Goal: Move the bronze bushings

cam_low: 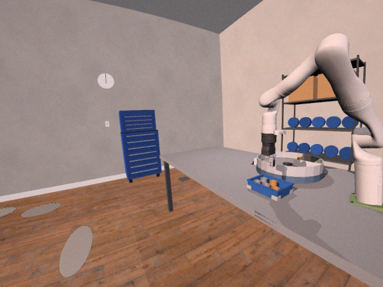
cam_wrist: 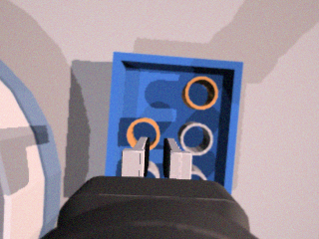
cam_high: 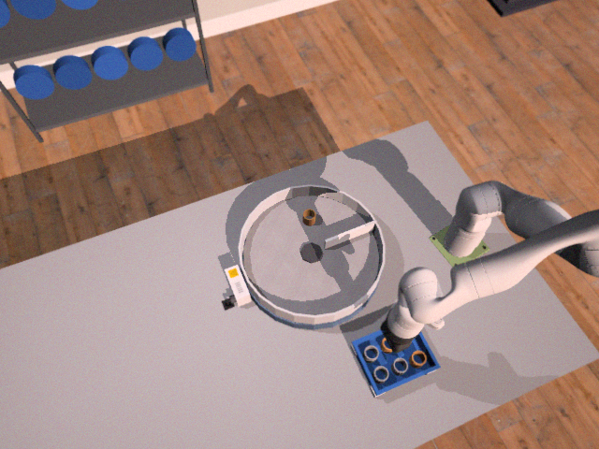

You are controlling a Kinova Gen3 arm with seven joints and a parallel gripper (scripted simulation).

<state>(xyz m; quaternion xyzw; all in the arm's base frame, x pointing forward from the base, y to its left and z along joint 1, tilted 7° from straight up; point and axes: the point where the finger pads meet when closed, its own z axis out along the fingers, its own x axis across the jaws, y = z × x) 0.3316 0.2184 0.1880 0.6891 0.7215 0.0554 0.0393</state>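
The blue crate lies 120 mm below my hand and 20 mm to the left of it. The rest, counted from my hand: turntable disc: 340 mm to the right, 100 mm below, 100 mm ahead.
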